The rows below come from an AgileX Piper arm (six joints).
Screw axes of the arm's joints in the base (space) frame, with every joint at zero. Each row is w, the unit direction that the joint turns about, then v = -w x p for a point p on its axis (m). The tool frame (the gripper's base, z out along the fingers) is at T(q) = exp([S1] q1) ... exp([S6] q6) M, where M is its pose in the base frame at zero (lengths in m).
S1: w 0 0 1 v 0 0 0
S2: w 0 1 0 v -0.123 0 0
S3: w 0 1 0 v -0.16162 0 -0.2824
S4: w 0.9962 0 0.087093 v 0 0.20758 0
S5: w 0 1 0 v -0.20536 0 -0.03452
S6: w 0.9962 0 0.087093 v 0 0.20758 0
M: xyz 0.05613 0 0.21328 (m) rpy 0 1.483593 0 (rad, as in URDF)
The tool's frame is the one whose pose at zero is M.
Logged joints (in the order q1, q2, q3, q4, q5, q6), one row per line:
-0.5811 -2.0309 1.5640 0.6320 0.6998 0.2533
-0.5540 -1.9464 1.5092 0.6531 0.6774 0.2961
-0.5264 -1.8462 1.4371 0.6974 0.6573 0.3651
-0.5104 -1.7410 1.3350 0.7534 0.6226 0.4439
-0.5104 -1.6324 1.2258 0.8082 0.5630 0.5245
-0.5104 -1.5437 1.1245 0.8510 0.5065 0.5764
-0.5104 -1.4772 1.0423 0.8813 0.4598 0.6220
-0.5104 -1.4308 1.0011 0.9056 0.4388 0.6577
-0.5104 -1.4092 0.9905 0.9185 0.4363 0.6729
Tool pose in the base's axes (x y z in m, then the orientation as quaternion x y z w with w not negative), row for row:
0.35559 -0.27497 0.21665 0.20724 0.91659 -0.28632 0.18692
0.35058 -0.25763 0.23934 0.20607 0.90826 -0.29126 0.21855
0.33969 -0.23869 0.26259 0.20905 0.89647 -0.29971 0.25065
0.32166 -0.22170 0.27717 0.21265 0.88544 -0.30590 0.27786
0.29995 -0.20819 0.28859 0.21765 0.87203 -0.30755 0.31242
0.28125 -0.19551 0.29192 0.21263 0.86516 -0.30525 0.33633
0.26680 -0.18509 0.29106 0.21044 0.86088 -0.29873 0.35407
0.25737 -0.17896 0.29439 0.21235 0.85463 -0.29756 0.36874
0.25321 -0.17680 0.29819 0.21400 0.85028 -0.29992 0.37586
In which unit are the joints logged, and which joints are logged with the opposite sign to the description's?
The joints are logged in radians. Opposite sign: q2, q3, q4.
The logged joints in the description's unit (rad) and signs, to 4 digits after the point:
-0.5811 2.0309 -1.5640 -0.6320 0.6998 0.2533
-0.5540 1.9464 -1.5092 -0.6531 0.6774 0.2961
-0.5264 1.8462 -1.4371 -0.6974 0.6573 0.3651
-0.5104 1.7410 -1.3350 -0.7534 0.6226 0.4439
-0.5104 1.6324 -1.2258 -0.8082 0.5630 0.5245
-0.5104 1.5437 -1.1245 -0.8510 0.5065 0.5764
-0.5104 1.4772 -1.0423 -0.8813 0.4598 0.6220
-0.5104 1.4308 -1.0011 -0.9056 0.4388 0.6577
-0.5104 1.4092 -0.9905 -0.9185 0.4363 0.6729

